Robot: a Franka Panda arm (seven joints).
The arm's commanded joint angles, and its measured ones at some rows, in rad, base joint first. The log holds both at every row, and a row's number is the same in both.
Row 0, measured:
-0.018, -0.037, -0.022, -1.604, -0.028, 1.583, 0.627
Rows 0 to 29, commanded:
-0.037, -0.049, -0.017, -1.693, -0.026, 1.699, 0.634
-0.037, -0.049, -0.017, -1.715, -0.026, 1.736, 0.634
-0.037, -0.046, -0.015, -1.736, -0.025, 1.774, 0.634
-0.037, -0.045, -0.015, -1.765, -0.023, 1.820, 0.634
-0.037, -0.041, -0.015, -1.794, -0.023, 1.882, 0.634
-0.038, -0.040, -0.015, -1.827, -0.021, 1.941, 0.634
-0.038, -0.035, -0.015, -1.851, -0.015, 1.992, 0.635
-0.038, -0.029, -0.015, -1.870, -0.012, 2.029, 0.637
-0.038, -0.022, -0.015, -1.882, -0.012, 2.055, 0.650
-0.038, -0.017, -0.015, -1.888, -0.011, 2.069, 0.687
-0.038, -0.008, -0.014, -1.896, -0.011, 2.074, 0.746
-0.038, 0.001, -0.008, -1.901, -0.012, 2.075, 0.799
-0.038, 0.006, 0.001, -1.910, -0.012, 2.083, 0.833
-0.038, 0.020, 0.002, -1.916, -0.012, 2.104, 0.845
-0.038, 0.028, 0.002, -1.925, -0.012, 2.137, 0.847
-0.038, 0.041, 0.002, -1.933, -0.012, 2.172, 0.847
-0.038, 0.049, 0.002, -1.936, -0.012, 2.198, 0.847
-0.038, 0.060, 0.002, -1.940, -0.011, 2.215, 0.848
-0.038, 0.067, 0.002, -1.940, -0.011, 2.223, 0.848
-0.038, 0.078, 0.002, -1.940, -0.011, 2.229, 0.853
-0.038, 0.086, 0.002, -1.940, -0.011, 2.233, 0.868
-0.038, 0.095, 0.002, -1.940, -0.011, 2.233, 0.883
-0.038, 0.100, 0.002, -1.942, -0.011, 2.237, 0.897
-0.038, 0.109, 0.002, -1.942, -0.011, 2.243, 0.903
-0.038, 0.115, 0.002, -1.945, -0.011, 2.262, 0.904
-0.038, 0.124, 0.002, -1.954, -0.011, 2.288, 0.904
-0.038, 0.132, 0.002, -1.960, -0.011, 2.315, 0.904
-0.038, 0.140, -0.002, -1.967, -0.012, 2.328, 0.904
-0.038, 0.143, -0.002, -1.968, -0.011, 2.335, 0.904
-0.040, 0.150, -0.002, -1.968, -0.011, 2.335, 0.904
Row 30, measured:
-0.031, 0.138, -0.008, -1.953, -0.026, 2.300, 0.895
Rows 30 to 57, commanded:
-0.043, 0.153, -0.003, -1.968, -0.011, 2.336, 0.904
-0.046, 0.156, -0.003, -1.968, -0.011, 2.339, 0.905
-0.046, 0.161, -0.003, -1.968, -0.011, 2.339, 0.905
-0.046, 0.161, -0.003, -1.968, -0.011, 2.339, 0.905
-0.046, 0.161, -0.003, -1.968, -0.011, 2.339, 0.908
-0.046, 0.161, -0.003, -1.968, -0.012, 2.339, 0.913
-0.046, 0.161, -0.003, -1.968, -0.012, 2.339, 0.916
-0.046, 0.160, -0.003, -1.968, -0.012, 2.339, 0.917
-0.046, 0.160, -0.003, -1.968, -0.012, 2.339, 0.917
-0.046, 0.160, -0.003, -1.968, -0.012, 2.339, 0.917
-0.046, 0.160, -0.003, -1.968, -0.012, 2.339, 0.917
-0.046, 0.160, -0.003, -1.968, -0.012, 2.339, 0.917
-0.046, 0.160, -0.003, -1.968, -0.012, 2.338, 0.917
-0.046, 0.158, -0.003, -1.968, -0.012, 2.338, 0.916
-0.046, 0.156, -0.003, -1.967, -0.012, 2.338, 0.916
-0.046, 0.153, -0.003, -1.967, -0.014, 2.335, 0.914
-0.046, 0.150, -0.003, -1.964, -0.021, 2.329, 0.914
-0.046, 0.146, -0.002, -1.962, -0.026, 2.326, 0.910
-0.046, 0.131, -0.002, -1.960, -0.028, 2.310, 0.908
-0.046, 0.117, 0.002, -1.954, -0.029, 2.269, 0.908
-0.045, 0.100, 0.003, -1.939, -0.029, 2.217, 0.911
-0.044, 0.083, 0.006, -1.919, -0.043, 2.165, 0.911
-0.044, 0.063, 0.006, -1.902, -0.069, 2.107, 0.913
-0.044, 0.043, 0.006, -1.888, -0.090, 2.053, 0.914
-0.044, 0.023, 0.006, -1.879, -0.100, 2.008, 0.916
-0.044, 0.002, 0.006, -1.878, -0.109, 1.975, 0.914
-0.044, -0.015, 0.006, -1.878, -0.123, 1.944, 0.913
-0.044, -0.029, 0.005, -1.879, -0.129, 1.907, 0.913
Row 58, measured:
-0.040, 0.025, -0.004, -1.876, -0.088, 2.002, 0.900
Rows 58 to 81, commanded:
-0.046, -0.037, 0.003, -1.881, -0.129, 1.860, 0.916
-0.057, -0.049, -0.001, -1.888, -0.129, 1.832, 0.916
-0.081, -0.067, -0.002, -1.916, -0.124, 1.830, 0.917
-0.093, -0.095, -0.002, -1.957, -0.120, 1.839, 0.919
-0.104, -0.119, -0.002, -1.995, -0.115, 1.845, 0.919
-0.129, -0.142, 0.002, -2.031, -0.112, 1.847, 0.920
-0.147, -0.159, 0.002, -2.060, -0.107, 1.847, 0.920
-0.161, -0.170, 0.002, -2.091, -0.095, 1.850, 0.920
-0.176, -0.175, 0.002, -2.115, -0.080, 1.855, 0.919
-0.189, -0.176, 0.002, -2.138, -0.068, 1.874, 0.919
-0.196, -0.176, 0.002, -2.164, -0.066, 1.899, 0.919
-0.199, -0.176, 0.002, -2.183, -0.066, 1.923, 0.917
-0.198, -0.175, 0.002, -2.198, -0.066, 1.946, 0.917
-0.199, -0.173, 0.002, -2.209, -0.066, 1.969, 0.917
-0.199, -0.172, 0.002, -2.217, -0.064, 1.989, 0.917
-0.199, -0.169, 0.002, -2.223, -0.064, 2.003, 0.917
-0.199, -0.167, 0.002, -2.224, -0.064, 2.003, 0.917
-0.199, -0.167, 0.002, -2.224, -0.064, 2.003, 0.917
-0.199, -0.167, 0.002, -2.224, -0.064, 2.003, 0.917
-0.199, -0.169, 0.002, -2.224, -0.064, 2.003, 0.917
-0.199, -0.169, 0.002, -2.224, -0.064, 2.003, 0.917
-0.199, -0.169, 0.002, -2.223, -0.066, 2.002, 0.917
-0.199, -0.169, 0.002, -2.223, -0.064, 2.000, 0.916
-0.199, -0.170, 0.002, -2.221, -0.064, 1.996, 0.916
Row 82, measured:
-0.191, -0.150, -0.009, -2.212, -0.076, 1.990, 0.901
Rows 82 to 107, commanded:
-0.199, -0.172, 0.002, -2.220, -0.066, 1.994, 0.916
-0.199, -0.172, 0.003, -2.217, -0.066, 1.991, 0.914
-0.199, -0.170, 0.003, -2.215, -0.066, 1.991, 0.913
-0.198, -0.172, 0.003, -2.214, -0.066, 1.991, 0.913
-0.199, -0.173, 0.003, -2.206, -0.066, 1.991, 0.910
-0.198, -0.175, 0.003, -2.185, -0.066, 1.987, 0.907
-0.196, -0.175, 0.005, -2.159, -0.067, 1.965, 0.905
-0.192, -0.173, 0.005, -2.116, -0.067, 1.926, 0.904
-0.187, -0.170, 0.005, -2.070, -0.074, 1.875, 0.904
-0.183, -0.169, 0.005, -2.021, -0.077, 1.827, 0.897
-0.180, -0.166, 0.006, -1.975, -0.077, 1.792, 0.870
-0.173, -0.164, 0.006, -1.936, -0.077, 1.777, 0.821
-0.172, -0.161, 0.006, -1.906, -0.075, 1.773, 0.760
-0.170, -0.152, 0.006, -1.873, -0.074, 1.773, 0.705
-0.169, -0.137, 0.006, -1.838, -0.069, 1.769, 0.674
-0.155, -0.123, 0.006, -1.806, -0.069, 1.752, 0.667
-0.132, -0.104, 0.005, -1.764, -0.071, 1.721, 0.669
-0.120, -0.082, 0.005, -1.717, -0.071, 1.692, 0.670
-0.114, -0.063, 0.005, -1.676, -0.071, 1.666, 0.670
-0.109, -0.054, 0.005, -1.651, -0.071, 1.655, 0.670
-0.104, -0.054, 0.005, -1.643, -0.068, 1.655, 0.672
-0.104, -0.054, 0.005, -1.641, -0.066, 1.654, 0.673
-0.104, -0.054, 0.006, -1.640, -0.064, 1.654, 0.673
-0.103, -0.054, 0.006, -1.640, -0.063, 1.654, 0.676
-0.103, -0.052, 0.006, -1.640, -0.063, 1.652, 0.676
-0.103, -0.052, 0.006, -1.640, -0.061, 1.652, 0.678
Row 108, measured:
-0.097, -0.064, 0.000, -1.668, -0.076, 1.685, 0.686
